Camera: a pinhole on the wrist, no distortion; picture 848 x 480 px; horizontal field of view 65.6 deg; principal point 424.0 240.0 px. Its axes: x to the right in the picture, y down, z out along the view. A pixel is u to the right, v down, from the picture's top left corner.
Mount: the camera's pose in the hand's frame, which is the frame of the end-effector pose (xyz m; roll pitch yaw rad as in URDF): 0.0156 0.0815 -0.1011 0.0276 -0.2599 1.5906
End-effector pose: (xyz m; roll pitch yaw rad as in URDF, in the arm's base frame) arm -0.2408 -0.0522 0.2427 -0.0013 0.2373 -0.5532
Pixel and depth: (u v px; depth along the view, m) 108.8 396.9 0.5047
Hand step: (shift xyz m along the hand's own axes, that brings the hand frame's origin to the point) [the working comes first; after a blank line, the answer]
In the camera's frame: -0.2418 0.1204 0.5047

-0.0836 -0.2847 0.3275
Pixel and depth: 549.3 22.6 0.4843
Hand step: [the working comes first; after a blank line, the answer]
In the camera's frame: 0.0922 -0.1600 0.4843

0.1896 0.0508 0.3862
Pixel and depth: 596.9 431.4 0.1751
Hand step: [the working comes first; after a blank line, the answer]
In the camera's frame: 0.0460 0.0509 0.1751

-0.0305 0.0797 0.0812
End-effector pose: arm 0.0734 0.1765 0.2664 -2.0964 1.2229 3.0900
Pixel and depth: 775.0 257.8 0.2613
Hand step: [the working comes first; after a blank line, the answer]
In the camera's frame: 0.1394 0.0071 0.2613

0.0144 0.1490 0.1873
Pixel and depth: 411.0 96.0 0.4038
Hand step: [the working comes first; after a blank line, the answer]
In the camera's frame: -0.0080 -0.0884 0.4038

0.1173 -0.0273 0.2846
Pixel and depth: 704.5 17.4 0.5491
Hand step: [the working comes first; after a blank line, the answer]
In the camera's frame: 0.2341 -0.1858 0.5491

0.2147 0.1720 0.4846
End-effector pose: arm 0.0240 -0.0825 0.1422 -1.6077 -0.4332 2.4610
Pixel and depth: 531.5 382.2 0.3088
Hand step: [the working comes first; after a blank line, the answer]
In the camera's frame: 0.0505 0.0667 0.3088

-0.0420 0.0493 0.2120
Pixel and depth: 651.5 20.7 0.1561
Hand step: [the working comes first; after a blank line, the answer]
In the camera's frame: 0.0540 -0.0520 0.1561

0.0717 0.0950 0.0622
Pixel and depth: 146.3 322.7 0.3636
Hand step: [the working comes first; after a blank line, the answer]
In the camera's frame: -0.1535 0.0457 0.3636

-0.0153 -0.1612 0.2119
